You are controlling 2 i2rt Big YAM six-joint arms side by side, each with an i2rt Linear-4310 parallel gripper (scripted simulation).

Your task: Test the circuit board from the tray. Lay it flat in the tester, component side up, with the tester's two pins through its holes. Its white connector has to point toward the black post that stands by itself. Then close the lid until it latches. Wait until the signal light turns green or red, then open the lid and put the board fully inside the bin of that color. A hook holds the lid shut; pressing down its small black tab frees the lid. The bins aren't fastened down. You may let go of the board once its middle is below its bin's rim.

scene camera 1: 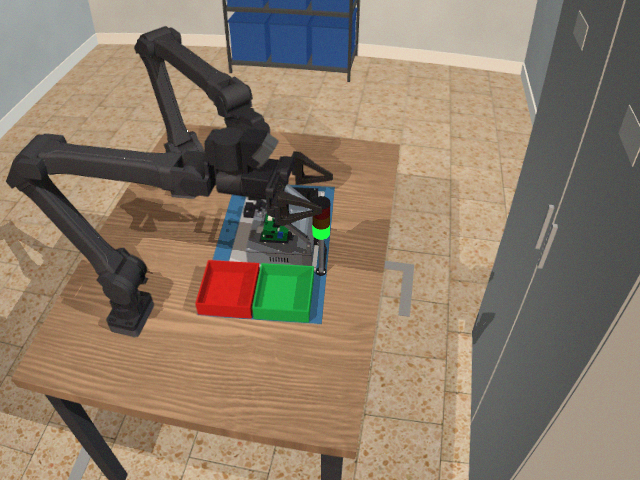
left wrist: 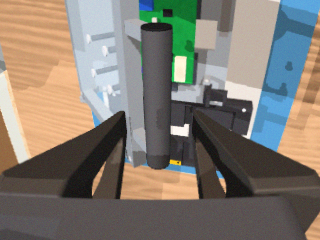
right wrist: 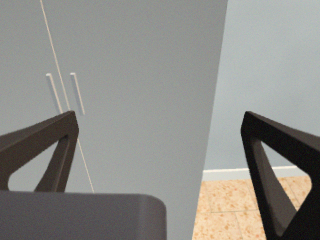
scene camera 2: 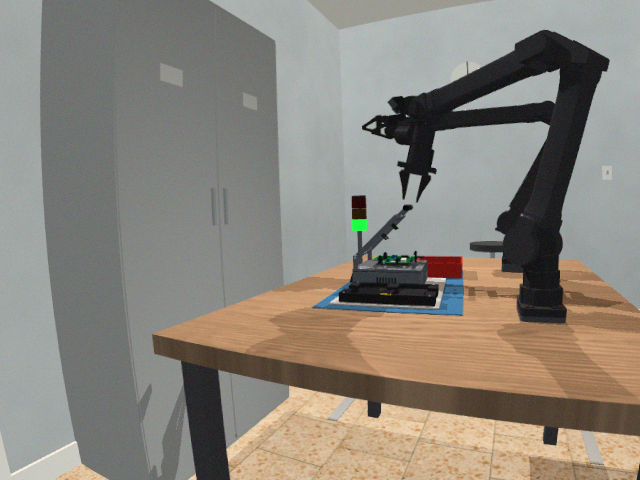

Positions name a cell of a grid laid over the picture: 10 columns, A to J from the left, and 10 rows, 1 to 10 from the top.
Labels:
A red bin shows in scene camera 1 (D6) and in scene camera 2 (G6); in the left wrist view it is out of frame, in the right wrist view it is out of frame.

